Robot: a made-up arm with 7 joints. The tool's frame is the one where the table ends. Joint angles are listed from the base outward.
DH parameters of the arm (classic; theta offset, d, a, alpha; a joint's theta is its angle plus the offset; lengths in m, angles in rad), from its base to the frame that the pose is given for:
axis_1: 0 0.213 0 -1.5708
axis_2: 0 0 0 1.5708
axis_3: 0 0.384 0.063 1.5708
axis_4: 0 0 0.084 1.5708
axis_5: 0 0.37 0 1.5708
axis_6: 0 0 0.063 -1.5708
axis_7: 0 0.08 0 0
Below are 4 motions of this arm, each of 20 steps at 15 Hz.
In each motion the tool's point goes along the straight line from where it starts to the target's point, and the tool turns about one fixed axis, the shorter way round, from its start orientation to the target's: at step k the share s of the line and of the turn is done. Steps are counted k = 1, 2, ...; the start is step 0. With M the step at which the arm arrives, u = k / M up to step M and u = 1 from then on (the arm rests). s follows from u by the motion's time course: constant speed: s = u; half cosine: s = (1 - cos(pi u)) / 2; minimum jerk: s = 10 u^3 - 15 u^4 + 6 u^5.
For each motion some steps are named. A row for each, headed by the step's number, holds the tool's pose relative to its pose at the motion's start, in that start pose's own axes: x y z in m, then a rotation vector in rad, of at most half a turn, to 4 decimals.
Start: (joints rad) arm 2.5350 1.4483 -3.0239 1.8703 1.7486 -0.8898 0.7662
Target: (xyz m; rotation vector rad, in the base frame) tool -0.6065 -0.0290 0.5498 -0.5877 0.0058 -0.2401
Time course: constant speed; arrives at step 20
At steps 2, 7, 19, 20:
2: 0.0182 -0.0268 0.0119 -0.1287 -0.0425 0.0850
7: 0.0638 -0.0938 0.0415 -0.4504 -0.1489 0.2975
19: 0.1733 -0.2547 0.1127 -1.2226 -0.4042 0.8075
20: 0.1824 -0.2681 0.1187 -1.2870 -0.4255 0.8500

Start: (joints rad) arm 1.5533 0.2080 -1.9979 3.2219 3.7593 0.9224 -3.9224
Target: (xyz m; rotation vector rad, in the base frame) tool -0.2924 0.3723 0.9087 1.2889 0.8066 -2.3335
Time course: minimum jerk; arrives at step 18
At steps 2, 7, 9, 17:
2: 0.0033 -0.0006 0.0013 -0.0078 -0.0014 0.0058
7: 0.0843 -0.0165 0.0325 -0.2027 -0.0374 0.1506
9: 0.1412 -0.0276 0.0544 -0.3396 -0.0626 0.2524
17: 0.2819 -0.0552 0.1086 -0.6780 -0.1250 0.5040

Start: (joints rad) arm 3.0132 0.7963 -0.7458 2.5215 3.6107 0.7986 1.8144
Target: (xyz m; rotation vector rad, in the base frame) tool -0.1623 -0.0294 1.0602 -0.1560 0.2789 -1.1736
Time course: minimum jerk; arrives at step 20
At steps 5, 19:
5: 0.0129 0.0741 0.0061 -0.0790 0.0288 0.0738
19: 0.1248 0.7148 0.0593 -0.7624 0.2780 0.7123

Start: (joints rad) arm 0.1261 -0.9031 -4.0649 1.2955 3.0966 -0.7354 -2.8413
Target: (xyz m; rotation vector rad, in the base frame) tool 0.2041 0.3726 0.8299 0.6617 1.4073 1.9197
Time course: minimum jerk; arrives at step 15
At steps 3, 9, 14, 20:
3: -0.0170 0.0478 -0.0117 -0.0674 -0.0036 -0.0044
9: -0.1997 0.5633 -0.1375 -0.7945 -0.0419 -0.0519
14: -0.2919 0.8231 -0.2009 -1.1608 -0.0612 -0.0759
20: -0.2926 0.8253 -0.2014 -1.1639 -0.0614 -0.0761

